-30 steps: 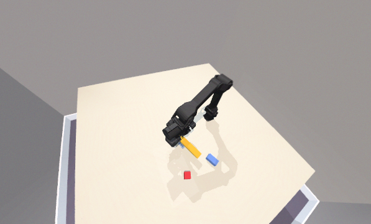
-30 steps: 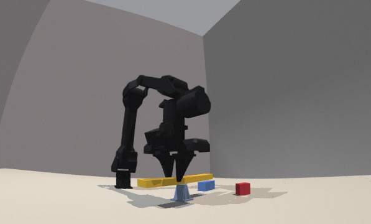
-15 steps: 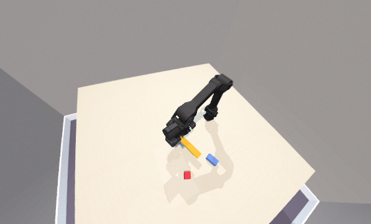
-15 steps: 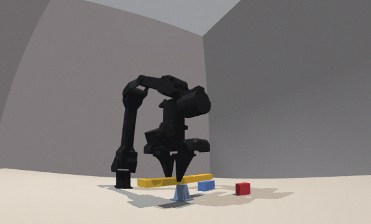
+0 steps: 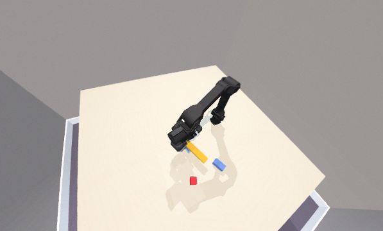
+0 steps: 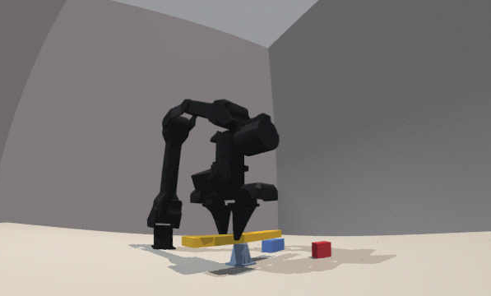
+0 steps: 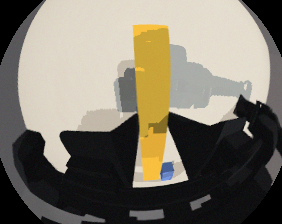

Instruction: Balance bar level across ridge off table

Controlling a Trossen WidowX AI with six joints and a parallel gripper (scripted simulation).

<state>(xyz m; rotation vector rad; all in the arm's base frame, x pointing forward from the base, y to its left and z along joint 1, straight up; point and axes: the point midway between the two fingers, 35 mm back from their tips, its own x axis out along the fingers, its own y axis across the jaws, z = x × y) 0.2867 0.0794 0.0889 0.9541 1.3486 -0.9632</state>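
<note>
Right now my gripper tip is 1 cm past the yellow bar and 3 cm to the right of it. The rest, counted from my gripper tip: blue block 12 cm behind, 19 cm to the left, 4 cm below; then red cube 5 cm ahead, 20 cm to the left, 4 cm below.
</note>
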